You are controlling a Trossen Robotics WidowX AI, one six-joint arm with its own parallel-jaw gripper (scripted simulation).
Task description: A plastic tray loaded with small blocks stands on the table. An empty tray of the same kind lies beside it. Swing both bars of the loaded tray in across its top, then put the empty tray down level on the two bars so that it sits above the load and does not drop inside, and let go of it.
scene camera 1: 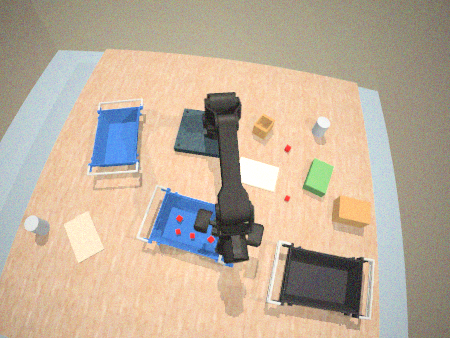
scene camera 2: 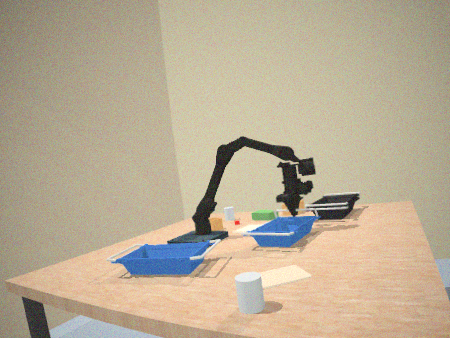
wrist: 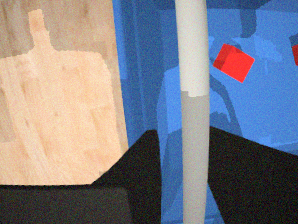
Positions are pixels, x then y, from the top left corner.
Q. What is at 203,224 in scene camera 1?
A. My gripper.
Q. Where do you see a green block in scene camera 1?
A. At 317,180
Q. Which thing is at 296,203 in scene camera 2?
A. My gripper.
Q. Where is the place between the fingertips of my gripper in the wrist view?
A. At 176,137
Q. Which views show the blue tray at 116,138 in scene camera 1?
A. Scene camera 1 and scene camera 2 only.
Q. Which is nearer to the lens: the blue tray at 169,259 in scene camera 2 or the grey cylinder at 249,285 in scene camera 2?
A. The grey cylinder.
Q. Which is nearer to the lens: the blue tray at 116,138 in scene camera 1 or the orange box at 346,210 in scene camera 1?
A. The orange box.
